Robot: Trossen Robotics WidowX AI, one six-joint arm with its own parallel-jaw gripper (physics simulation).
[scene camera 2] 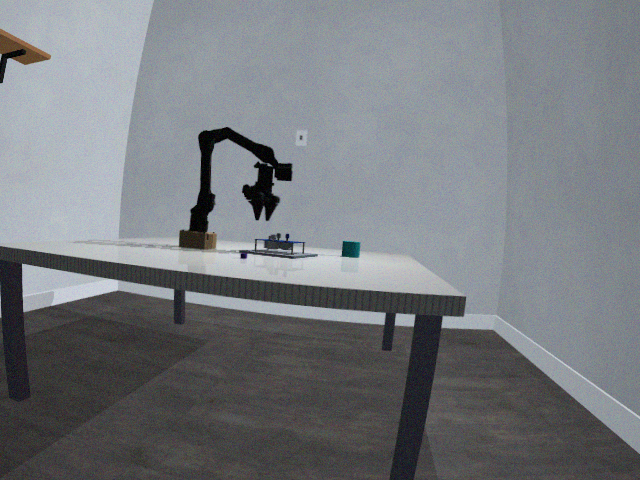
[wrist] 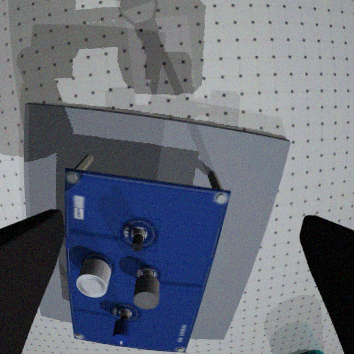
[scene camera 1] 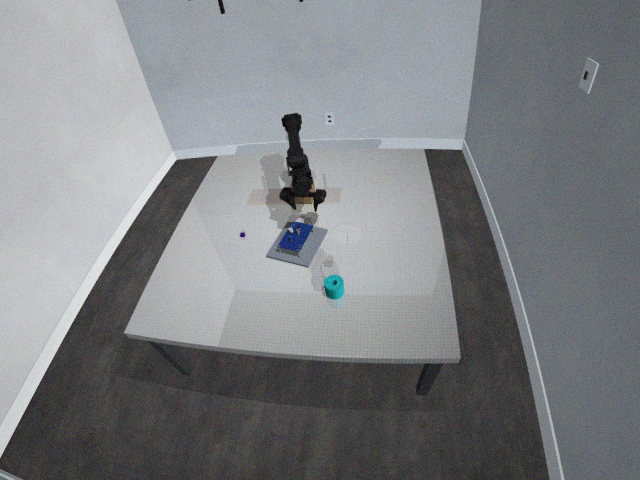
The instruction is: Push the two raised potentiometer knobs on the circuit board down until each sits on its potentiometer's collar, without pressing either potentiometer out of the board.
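Pixels of known places: gripper, fingertip midpoint: point(scene camera 2: 262, 220) point(wrist: 185, 226) point(scene camera 1: 305, 210); arm's base, link origin: point(scene camera 2: 197, 231).
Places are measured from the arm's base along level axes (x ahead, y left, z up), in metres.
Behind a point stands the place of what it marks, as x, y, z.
Note:
The blue circuit board point(scene camera 1: 305, 235) @(0.334, -0.006, -0.012) point(wrist: 185, 240) stands on thin posts above a grey base plate point(scene camera 1: 312, 250) @(0.386, 0.016, -0.053) point(scene camera 2: 310, 255) @(0.441, -0.057, -0.057) point(wrist: 250, 200) @(0.310, 0.050, -0.053). Two thick knobs, a white knob point(scene camera 1: 290, 230) @(0.312, -0.067, 0.007) point(wrist: 93, 277) @(0.298, -0.061, 0.010) and a grey knob point(wrist: 147, 292) @(0.315, -0.031, 0.015), stand up from its middle, side by side. Metal shows beneath the grey knob; the foot of the white one is hidden. A thin black shaft point(wrist: 137, 241) @(0.285, -0.028, 0.002) and a dark blue shaft point(wrist: 121, 325) @(0.348, -0.064, 0.008) stand at either side of this pair. My gripper point(scene camera 1: 306, 209) @(0.252, 0.008, 0.057) point(scene camera 2: 263, 219) @(0.252, 0.008, 0.057) point(wrist: 185, 226) @(0.252, 0.008, 0.057) is open and empty, pointing down above the board, touching nothing.
A teal cylinder point(scene camera 1: 334, 289) @(0.638, 0.087, -0.002) point(scene camera 2: 351, 249) @(0.604, 0.053, -0.031) point(wrist: 314, 352) @(0.575, 0.105, -0.056) stands on the table beyond the base plate. A small purple piece point(scene camera 1: 242, 234) @(0.236, -0.300, -0.048) point(scene camera 2: 243, 255) @(0.232, -0.312, -0.052) lies to the left of the board in the first scene view. The arm's wooden base block point(scene camera 2: 197, 239) @(0.020, -0.071, -0.027) stands behind the board.

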